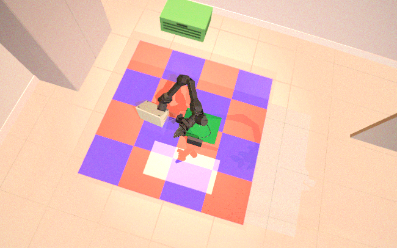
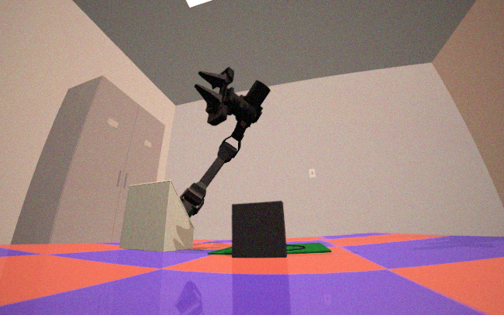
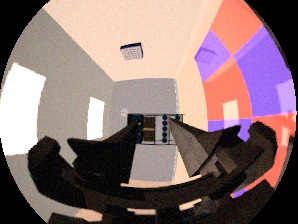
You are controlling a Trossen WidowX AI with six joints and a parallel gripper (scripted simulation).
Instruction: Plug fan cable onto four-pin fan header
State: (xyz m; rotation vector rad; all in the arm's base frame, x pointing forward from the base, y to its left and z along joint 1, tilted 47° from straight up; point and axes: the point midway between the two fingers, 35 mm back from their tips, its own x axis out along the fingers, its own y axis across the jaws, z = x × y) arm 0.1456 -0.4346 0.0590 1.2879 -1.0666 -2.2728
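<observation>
My gripper tip is 150 mm short of the black plug, 350 mm to the right of it and 420 mm above it. The rest, counted from my gripper tip: green board 150 mm ahead, 270 mm to the left, 450 mm below; dark fan block 130 mm ahead, 110 mm to the left, 380 mm below; four-pin header 140 mm ahead, 280 mm to the left, 430 mm below.
</observation>
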